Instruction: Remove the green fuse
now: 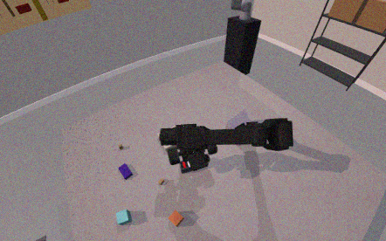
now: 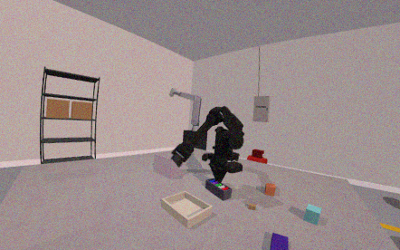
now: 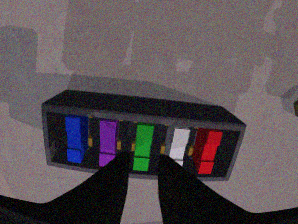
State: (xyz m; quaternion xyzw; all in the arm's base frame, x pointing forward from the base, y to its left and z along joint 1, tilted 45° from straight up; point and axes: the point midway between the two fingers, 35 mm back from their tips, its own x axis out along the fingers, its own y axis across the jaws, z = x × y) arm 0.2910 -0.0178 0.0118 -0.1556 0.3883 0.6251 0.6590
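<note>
Right now the green fuse is 2 cm below my gripper tip. From my gripper tip the other things lie so: red fuse (4 cm ahead, 2 cm below, 1 cm to the right); purple fuse (2 cm below, 2 cm behind, 1 cm to the left); white fuse (2 cm below, 2 cm ahead, 1 cm to the right).
</note>
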